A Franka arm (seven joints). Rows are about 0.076 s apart.
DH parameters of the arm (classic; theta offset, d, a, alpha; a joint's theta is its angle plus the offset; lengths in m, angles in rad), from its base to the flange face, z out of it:
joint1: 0 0.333 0 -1.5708
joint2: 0 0 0 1.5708
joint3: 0 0.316 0.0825 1.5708
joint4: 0 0 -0.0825 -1.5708
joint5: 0 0.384 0 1.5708
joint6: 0 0 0.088 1.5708
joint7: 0 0.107 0 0
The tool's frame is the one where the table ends.
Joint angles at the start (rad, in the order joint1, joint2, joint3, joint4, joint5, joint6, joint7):
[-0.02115 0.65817 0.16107 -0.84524 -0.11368 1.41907 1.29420]
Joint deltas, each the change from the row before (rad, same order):
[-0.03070 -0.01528 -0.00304 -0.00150 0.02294 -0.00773 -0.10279]
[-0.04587 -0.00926 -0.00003 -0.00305 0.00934 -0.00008 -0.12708]
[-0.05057 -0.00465 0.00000 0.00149 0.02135 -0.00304 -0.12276]
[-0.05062 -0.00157 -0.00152 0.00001 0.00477 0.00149 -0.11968]
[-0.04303 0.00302 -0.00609 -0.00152 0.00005 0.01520 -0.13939]
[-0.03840 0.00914 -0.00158 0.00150 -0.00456 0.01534 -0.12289]
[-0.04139 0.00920 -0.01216 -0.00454 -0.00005 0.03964 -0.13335]
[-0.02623 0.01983 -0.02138 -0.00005 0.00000 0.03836 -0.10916]
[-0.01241 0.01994 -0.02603 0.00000 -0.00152 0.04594 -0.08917]
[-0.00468 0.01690 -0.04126 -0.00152 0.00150 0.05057 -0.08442]
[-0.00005 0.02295 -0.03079 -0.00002 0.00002 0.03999 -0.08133]
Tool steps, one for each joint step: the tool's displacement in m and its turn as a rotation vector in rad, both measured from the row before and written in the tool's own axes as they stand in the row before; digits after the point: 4 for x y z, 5 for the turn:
[0.0178 0.0110 -0.0087 0.01218 -0.01858 -0.07311]
[0.0272 0.0153 -0.0050 0.01065 -0.00740 -0.08304]
[0.0271 0.0192 -0.0039 0.01635 -0.01781 -0.07569]
[0.0275 0.0230 -0.0022 0.00802 -0.00226 -0.06871]
[0.0248 0.0222 0.0005 0.00780 0.00906 -0.09133]
[0.0202 0.0210 0.0035 0.00312 0.00871 -0.08228]
[0.0228 0.0276 0.0045 0.00832 0.02560 -0.08209]
[0.0186 0.0239 0.0109 -0.00345 0.02073 -0.06557]
[0.0143 0.0180 0.0109 -0.00935 0.02848 -0.05655]
[0.0121 0.0200 0.0095 -0.01948 0.03440 -0.04951]
[0.0086 0.0126 0.0144 -0.01931 0.01773 -0.06028]

